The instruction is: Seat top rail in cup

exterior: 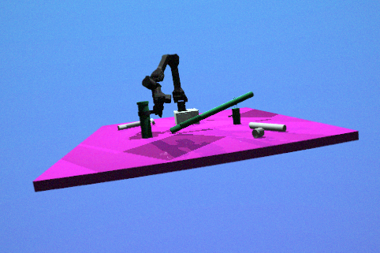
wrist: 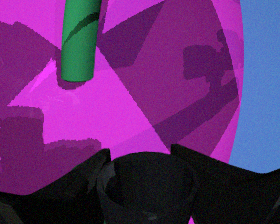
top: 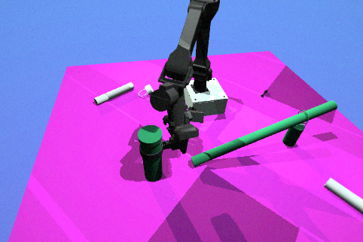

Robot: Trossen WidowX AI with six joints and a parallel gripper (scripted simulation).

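The dark rail-end cup is 30 mm above my gripper tip, 20 mm to the right of it and 20 mm behind it. From my gripper tip the other things lie so: small dark part: 540 mm to the left, 290 mm behind, 100 mm below; then short green post: 450 mm to the left, 10 mm below; then small white fitting: 450 mm behind, 100 mm below, 40 mm to the right.
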